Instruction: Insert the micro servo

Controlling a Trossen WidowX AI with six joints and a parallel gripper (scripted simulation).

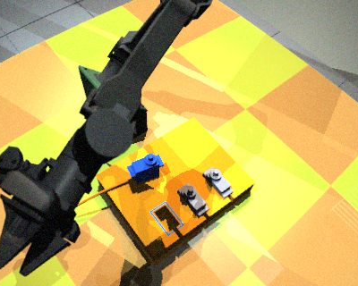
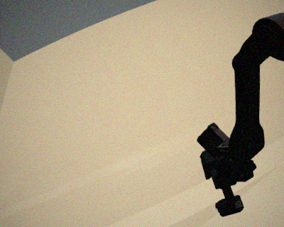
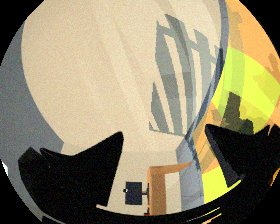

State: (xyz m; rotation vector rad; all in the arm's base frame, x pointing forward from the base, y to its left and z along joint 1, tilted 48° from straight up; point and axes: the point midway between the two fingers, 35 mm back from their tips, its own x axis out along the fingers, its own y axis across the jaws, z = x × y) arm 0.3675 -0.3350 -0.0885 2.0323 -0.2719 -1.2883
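Now: the orange deck 340 mm to the left of my gripper tip, 330 mm below it and 150 mm behind it.
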